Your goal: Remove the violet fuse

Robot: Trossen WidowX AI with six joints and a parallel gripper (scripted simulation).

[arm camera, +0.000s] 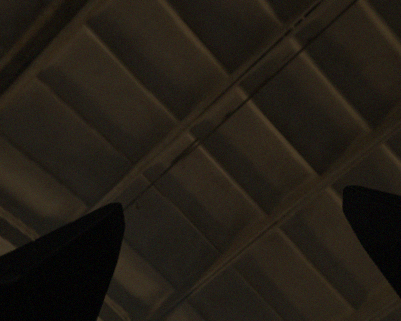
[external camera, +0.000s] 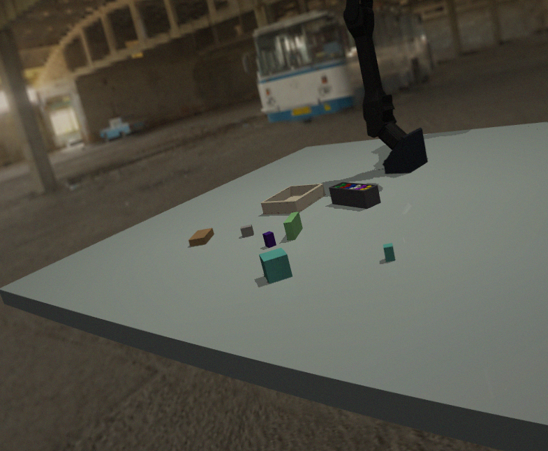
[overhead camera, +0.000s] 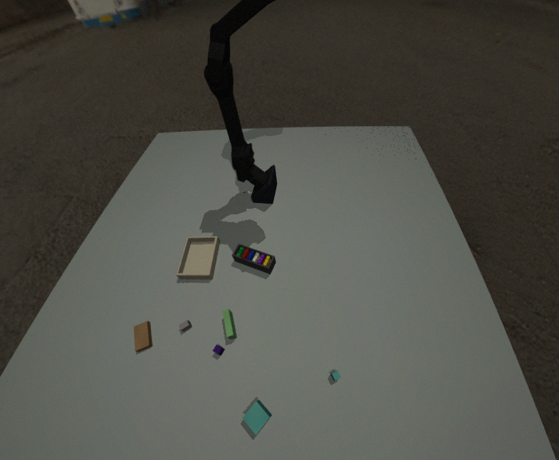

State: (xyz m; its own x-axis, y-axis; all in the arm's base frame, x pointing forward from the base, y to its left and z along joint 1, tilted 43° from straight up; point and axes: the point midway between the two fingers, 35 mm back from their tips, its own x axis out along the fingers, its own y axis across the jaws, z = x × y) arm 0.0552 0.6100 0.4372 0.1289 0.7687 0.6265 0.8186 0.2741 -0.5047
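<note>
Right now my gripper tip is 350 mm short of the violet fuse, 160 mm to the left of it and 810 mm above it. Round my gripper tip: red fuse: 330 mm ahead, 200 mm to the right, 810 mm below; yellow fuse: 350 mm ahead, 140 mm to the right, 810 mm below; blue fuse: 330 mm ahead, 190 mm to the right, 810 mm below.
</note>
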